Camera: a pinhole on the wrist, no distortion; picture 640 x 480 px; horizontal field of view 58.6 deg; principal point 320.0 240.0 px. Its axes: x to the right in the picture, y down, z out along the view. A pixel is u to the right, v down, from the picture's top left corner.
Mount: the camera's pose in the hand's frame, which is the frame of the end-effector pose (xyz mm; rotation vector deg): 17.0 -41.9 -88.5 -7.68 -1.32 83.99
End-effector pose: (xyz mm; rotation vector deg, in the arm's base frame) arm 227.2 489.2 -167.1 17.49 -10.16 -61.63
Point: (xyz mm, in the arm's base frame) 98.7 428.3 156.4
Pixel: 297 214
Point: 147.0 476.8 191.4
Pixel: 385 248
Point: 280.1 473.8 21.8
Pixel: 595 169
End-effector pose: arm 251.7 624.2 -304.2 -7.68 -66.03 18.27
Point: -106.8 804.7 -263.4
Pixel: 616 288
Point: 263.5 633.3 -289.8
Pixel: 580 193
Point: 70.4 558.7 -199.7
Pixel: 250 201
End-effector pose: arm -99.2 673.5 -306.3 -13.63 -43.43 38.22
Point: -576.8 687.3 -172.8
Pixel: 491 401
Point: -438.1 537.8 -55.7
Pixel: 255 338
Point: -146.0 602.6 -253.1
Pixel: 216 374
